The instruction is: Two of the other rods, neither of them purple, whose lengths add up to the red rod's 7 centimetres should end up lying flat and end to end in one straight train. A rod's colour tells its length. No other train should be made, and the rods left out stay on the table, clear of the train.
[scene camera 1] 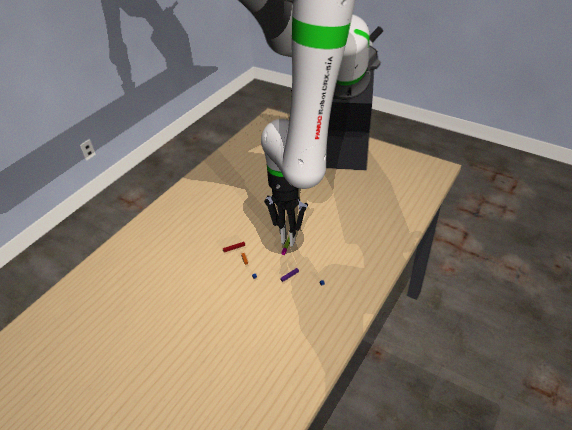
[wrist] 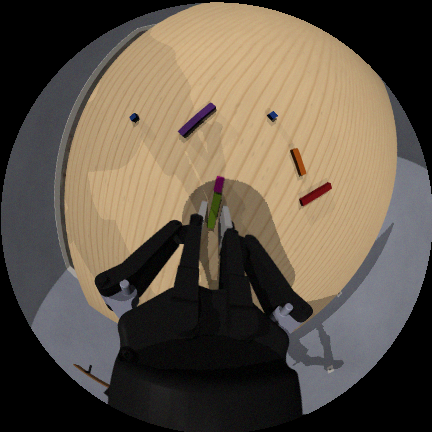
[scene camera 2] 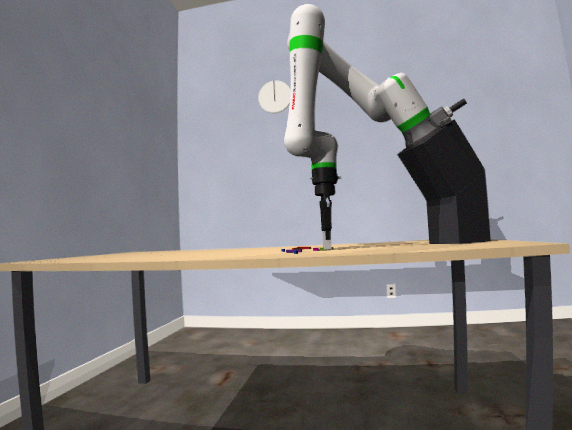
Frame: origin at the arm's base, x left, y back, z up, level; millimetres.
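Seen in the pictures: gripper, fingertip midpoint: (scene camera 1: 288,242) (wrist: 212,211) (scene camera 2: 327,249); arm's base, origin of the base link: (scene camera 1: 346,77) (scene camera 2: 424,137).
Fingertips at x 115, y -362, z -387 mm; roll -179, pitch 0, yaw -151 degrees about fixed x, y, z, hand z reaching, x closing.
Offsets run from my fingertips to a thing's top centre. Level surfaces: height alone.
A green rod {dx +1, dy -3, dz +7 mm} (scene camera 1: 287,243) (wrist: 213,216) and a shorter magenta rod {dx +21, dy -35, dz +7 mm} (scene camera 1: 284,251) (scene camera 2: 316,249) (wrist: 219,184) lie flat on the table, end to end in a nearly straight line, with no clear gap between them. My gripper (scene camera 1: 287,241) (scene camera 2: 327,247) (wrist: 212,211) is low over the green rod, open a little, with a fingertip on each side and a narrow gap beside the rod in the wrist view. The red rod {dx -101, dy -137, dz +7 mm} (scene camera 1: 234,247) (wrist: 315,194) and the orange rod {dx -39, dy -143, dz +7 mm} (scene camera 1: 244,258) (wrist: 298,162) lie apart from the pair.
A purple rod {dx +103, dy -84, dz +7 mm} (scene camera 1: 290,275) (wrist: 197,120) lies beyond the magenta end. One small blue block {dx +35, dy -163, dz +7 mm} (scene camera 1: 254,276) (wrist: 272,115) lies near the orange rod, another blue block {dx +190, dy -36, dz +7 mm} (scene camera 1: 322,283) (wrist: 134,117) on the purple rod's other side. The wooden table {dz -3 mm} (scene camera 1: 200,325) bears them all.
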